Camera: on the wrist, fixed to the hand. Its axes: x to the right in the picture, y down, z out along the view.
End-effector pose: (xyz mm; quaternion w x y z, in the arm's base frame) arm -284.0 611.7 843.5 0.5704 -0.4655 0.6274 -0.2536
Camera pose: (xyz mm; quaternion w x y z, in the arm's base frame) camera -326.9 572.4 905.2 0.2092 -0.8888 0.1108 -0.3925
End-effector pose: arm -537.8 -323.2 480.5 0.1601 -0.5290 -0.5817 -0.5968
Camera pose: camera -612.2 -361.5 466.3 0.4572 0.0744 0.6700 0.5802
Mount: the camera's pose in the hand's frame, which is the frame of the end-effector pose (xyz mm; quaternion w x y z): 1.1 -57.0 -62.8 0.7021 -0.1914 -0.1107 -0.6768
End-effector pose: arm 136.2 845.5 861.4 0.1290 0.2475 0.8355 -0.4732
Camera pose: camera 105.9 875.0 934.9 0.0898 0.4688 -0.8305 0.2871
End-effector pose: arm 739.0 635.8 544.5 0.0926 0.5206 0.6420 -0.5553
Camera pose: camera 723.4 696.3 601.9 0.1401 0.1482 -0.8991 0.3873
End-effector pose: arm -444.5 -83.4 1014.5 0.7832 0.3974 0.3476 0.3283
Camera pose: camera -480.9 -84.5 937.9 0.8867 -0.0698 0.3635 -0.2771
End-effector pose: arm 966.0 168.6 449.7 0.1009 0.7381 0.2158 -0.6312
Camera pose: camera 996.5 245.8 467.1 0.1912 -0.2830 -0.7608 0.5519
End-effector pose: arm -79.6 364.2 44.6 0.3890 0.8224 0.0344 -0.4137
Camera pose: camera -59.4 445.5 31.3 0.1543 0.4339 0.6169 -0.6382
